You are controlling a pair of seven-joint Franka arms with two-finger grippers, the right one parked.
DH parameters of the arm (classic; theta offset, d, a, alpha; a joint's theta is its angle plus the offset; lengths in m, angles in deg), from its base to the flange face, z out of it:
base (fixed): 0 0 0 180
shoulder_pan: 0 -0.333 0 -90
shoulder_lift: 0 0 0 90
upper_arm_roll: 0 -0.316 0.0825 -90
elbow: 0 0 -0.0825 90
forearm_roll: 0 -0.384 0 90
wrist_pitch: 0 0 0.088 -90
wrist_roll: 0 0.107 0 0
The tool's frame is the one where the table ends.
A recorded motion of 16 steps. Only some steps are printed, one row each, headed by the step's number.
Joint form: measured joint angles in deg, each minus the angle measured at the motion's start. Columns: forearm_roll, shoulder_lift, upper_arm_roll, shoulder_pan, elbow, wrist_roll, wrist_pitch.
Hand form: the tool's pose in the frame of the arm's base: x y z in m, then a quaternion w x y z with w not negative. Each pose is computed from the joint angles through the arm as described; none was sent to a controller.
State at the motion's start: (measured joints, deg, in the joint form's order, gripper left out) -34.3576 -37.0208 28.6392 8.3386 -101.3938 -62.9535 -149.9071
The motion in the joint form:
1: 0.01 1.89 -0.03 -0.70 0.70 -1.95 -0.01
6: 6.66 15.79 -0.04 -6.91 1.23 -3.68 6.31
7: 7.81 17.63 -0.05 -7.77 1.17 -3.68 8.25
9: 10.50 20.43 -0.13 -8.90 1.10 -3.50 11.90
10: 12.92 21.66 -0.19 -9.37 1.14 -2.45 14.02
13: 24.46 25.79 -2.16 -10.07 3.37 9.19 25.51
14: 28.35 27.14 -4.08 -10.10 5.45 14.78 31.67
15: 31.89 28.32 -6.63 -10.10 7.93 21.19 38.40
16: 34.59 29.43 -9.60 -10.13 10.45 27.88 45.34
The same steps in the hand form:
1: 0.5725 -0.3841 0.2875 0.09684 0.98007 0.07586 0.15599
6: 0.6048 -0.3113 0.4292 0.09678 0.95331 0.18320 0.21972
7: 0.6051 -0.2998 0.4442 0.08971 0.95086 0.19822 0.22031
9: 0.6030 -0.2832 0.4654 0.07918 0.94777 0.22432 0.21248
10: 0.6012 -0.2757 0.4740 0.07623 0.94813 0.23445 0.20069
13: 0.5940 -0.2441 0.5101 0.06314 0.96430 0.22041 0.13255
14: 0.5929 -0.2242 0.5284 0.05633 0.97153 0.20606 0.10248
15: 0.5915 -0.1994 0.5477 0.05119 0.97898 0.18431 0.07075
16: 0.5884 -0.1707 0.5670 0.04581 0.98563 0.15757 0.04012

